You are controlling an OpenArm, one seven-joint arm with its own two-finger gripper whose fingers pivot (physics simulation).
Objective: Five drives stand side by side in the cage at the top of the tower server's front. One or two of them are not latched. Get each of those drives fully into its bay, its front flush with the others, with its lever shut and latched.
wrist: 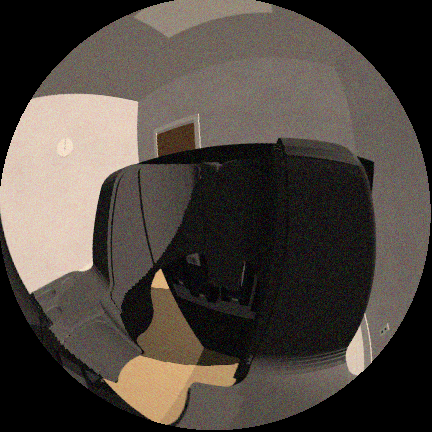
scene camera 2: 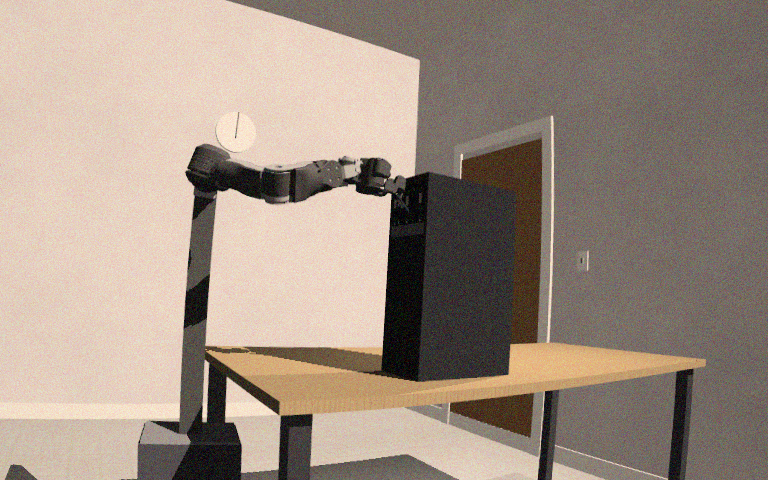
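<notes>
The black tower server [scene camera 2: 465,277] [wrist: 215,330] stands upright on the table. Its drive cage [scene camera 2: 419,210] is at the top of its front; in the wrist view the lower part of the cage [wrist: 235,306] shows between the gripper's parts. The drives are dark, and much of them is hidden behind the gripper. Which drives are unlatched, and how the levers stand, I cannot tell. My gripper [scene camera 2: 404,202] is shut, with nothing seen between its fingers, and its tips are close in front of the cage. Its large dark bodies fill the middle of the wrist view.
The wooden table [scene camera 2: 317,390] [wrist: 155,380] carries the server. The arm [scene camera 2: 277,183] reaches level from its post [scene camera 2: 195,283] to the server's top front. A door [scene camera 2: 526,237] [wrist: 177,139] and a wall clock [scene camera 2: 235,131] [wrist: 65,147] are in the background.
</notes>
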